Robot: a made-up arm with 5 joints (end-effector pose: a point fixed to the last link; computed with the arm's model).
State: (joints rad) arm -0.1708 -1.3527 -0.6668 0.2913 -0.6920
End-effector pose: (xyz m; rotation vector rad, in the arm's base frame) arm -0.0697 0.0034 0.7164 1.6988 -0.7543 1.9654
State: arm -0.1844 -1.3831 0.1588 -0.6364 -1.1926
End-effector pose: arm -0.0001 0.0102 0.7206 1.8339 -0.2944 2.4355
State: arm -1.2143 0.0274 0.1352 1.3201 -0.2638
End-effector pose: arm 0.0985 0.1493 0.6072 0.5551 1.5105 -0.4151
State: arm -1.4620 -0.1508 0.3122 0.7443 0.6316
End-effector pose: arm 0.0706 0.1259 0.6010 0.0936 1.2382 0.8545
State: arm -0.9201 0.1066 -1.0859 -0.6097 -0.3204
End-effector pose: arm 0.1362 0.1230 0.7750 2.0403 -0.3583 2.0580
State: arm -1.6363 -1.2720 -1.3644 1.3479 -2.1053
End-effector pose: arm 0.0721 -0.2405 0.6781 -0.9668 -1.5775 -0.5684
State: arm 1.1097 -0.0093 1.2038 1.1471 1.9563
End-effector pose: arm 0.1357 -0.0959 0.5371 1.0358 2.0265 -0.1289
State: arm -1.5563 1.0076 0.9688 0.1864 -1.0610
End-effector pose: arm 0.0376 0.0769 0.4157 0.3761 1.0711 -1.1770
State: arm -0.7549 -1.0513 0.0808 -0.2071 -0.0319
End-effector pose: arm 0.0694 0.0230 0.7384 1.7726 -0.3532 1.4839
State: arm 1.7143 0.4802 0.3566 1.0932 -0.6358
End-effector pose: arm 0.1262 -0.2229 0.5099 -1.5598 0.3609 1.7165
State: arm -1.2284 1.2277 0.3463 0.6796 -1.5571
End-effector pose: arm 0.1015 0.1398 0.3748 0.8321 0.6049 -1.7631
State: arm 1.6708 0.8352 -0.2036 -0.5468 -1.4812
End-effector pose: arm 0.1168 -0.3088 0.5278 -2.1062 2.3192 0.1933
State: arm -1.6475 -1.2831 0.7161 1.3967 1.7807
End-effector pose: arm 0.0826 -0.0258 0.6269 -0.8371 0.4707 1.6229
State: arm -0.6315 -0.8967 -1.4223 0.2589 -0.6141
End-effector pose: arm -0.0613 -0.0684 0.7391 -1.7374 0.7276 -2.4865
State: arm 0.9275 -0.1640 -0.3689 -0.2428 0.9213
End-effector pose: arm 0.2272 -0.1543 0.7177 0.2196 -0.9575 -0.6018
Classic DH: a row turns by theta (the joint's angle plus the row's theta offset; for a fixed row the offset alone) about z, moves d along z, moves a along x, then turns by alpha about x. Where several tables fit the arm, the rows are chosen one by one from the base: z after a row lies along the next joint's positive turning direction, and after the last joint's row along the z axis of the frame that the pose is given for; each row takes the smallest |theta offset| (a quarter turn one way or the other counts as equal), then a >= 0, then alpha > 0; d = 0 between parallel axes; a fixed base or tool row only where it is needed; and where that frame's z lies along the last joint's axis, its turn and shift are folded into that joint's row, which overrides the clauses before.
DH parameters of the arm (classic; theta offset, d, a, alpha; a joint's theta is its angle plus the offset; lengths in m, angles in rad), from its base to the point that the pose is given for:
base (fixed): -0.3021 0 0.0981 3.1416
joint 1: -0.3021 -0.5185 0.0222 1.5708
joint 2: -1.2685 0 0.1364 0
joint 3: 1.1866 0 0.1161 0
joint 4: -1.4889 0.032 -0.0052 1.5708
joint 5: 0 -0.0297 -0.017 1.5708
tool (fixed): -1.5708 -0.0221 0 0

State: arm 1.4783 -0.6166 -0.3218 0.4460 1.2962
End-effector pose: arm 0.1227 -0.1085 0.7338 -0.1420 -0.5892 -1.3695
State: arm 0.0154 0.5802 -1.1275 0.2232 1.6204
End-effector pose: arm 0.3518 -0.0192 0.6579 -0.0517 -0.3237 -0.0233
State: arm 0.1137 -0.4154 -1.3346 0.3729 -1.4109
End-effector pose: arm 0.0687 0.0263 0.7980 2.2663 -0.2794 1.8616
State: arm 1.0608 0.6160 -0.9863 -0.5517 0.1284
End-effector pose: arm 0.2720 -0.2420 0.6607 0.7515 -1.2939 -0.1914
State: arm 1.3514 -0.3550 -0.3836 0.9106 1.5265
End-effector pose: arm 0.1351 -0.1415 0.7069 0.1535 0.1151 -1.3514
